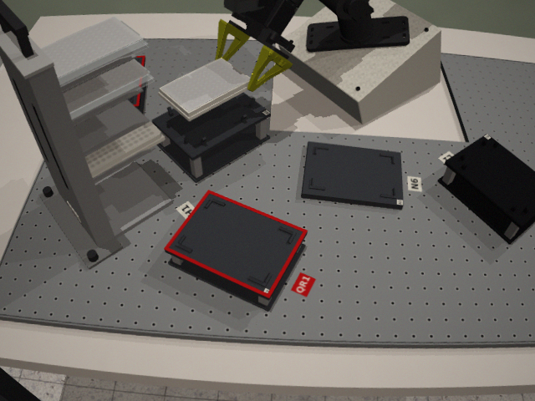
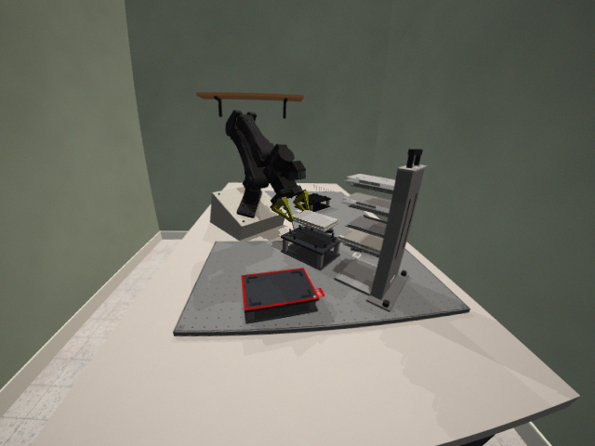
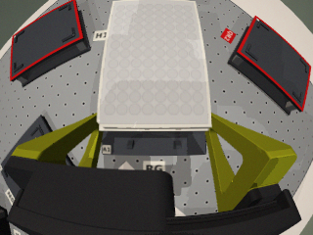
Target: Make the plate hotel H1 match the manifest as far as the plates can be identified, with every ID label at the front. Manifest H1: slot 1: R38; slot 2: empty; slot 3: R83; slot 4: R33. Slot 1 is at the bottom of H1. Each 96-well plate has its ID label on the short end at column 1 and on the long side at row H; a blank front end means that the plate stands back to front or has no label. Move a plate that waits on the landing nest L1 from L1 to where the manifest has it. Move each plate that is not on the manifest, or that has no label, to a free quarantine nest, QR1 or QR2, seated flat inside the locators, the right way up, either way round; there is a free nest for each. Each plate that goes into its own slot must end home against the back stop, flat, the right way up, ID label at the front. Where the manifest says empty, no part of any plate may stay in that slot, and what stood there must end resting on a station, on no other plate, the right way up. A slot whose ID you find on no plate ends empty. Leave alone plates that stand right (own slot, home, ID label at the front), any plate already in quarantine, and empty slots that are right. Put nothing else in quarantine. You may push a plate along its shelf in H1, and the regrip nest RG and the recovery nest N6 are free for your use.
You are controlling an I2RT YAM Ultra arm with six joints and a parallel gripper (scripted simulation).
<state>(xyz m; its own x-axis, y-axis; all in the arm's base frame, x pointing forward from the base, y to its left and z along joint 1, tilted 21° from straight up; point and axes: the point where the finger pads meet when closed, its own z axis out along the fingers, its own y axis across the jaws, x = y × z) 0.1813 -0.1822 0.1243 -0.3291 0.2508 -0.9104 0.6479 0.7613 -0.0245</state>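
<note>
My gripper is now 6 cm above the black regrip nest RG, 4 cm to the left of it and 4 cm short of it. From my hand the other things lie so: RG label: 12 cm below, 4 cm behind, 3 cm to the left; then red-framed nest QR2: 26 cm to the right, 8 cm below, 6 cm behind; then flat nest N6: 21 cm to the left, 11 cm below, 9 cm ahead.
</note>
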